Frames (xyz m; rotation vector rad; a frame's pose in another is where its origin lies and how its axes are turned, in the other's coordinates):
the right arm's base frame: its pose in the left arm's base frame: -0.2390 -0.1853 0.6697 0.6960 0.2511 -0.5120
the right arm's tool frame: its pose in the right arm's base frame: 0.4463 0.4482 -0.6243 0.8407 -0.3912 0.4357
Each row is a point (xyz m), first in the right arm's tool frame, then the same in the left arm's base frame.
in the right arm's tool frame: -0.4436 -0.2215 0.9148
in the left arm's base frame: -0.4845 -0.2350 0.0691
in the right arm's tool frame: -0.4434 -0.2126 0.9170
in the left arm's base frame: -0.4863 -0.2356 0.0781
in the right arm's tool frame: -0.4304 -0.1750 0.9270
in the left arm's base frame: -0.4839 -0.2447 0.1180
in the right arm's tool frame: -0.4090 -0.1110 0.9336
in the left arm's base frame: -0.4749 -0.2510 0.1849
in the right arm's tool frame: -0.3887 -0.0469 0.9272
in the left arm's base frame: -0.4602 -0.2456 0.2506
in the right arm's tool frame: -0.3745 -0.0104 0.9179
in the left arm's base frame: -0.4467 -0.2390 0.2880
